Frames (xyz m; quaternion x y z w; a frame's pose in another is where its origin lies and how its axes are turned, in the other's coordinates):
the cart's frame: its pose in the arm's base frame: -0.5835 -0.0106 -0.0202 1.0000 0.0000 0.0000 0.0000
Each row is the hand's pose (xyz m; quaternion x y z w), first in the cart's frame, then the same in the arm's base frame.
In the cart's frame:
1: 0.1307 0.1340 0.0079 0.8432 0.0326 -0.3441 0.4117
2: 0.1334 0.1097 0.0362 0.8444 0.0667 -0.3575 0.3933
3: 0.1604 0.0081 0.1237 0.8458 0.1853 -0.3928 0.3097
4: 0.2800 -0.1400 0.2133 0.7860 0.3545 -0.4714 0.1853
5: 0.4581 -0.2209 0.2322 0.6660 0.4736 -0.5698 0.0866
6: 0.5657 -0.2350 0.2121 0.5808 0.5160 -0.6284 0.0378
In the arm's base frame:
1: -0.4528 -0.1446 -0.0281 -0.4117 -0.3441 -0.0326 0.8432
2: -0.4501 -0.1203 -0.0564 -0.3933 -0.3575 -0.0667 0.8444
3: -0.4231 -0.0187 -0.1439 -0.3097 -0.3928 -0.1853 0.8458
4: -0.3035 0.1294 -0.2335 -0.1853 -0.4714 -0.3545 0.7860
5: -0.1254 0.2103 -0.2524 -0.0866 -0.5698 -0.4736 0.6660
6: -0.0178 0.2244 -0.2323 -0.0378 -0.6284 -0.5160 0.5808

